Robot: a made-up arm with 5 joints.
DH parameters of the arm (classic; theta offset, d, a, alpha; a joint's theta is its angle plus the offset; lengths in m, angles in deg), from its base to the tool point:
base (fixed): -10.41 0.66 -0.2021 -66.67
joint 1: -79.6 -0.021 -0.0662 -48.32
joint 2: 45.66 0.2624 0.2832 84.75
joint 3: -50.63 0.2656 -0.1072 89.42
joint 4: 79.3 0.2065 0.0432 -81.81
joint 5: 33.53 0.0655 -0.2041 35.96
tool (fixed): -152.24 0.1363 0 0
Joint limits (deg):
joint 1: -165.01..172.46
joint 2: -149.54..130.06
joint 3: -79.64..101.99
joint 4: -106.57..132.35
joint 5: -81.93..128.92
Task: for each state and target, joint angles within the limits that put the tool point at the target. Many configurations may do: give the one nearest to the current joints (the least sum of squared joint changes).
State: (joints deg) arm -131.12 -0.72 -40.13 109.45 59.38
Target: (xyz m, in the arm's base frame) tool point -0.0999 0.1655 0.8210
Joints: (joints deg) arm -147.86 1.29 -2.40 132.35 67.15
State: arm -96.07 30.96 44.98 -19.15 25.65
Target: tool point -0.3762 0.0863 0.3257
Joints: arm -135.10 22.94 58.92 -15.33 25.04
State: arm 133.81 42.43 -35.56 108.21 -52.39
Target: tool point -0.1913 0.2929 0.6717
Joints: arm 131.83 17.82 -44.64 117.30 -22.50
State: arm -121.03 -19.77 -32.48 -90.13 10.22
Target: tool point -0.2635 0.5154 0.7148
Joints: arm -128.85 8.24 -19.07 -98.22 3.90
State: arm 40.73 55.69 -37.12 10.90 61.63
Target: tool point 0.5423 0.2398 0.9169
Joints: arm 10.25 42.33 -72.24 14.72 76.28
